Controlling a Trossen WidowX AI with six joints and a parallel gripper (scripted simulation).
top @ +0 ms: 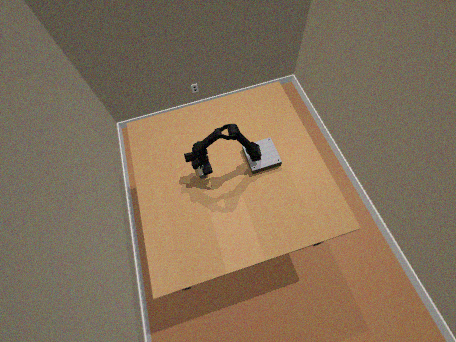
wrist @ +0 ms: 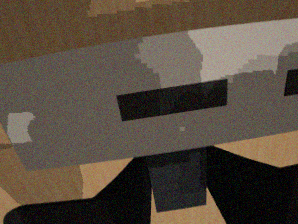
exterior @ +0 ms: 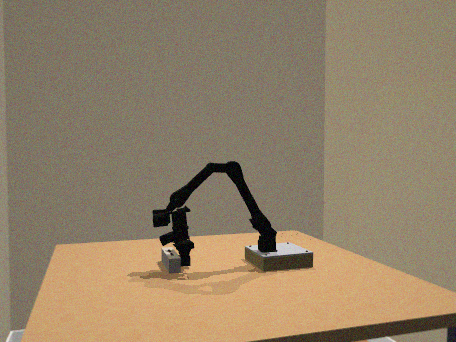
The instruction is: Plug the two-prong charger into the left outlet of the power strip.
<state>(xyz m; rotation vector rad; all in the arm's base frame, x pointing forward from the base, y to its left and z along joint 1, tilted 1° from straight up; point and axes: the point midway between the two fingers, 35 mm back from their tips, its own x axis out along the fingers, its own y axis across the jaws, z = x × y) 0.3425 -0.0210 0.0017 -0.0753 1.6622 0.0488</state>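
Now: the black two-prong charger 2 cm ahead of my gripper tip and 1 cm above it.
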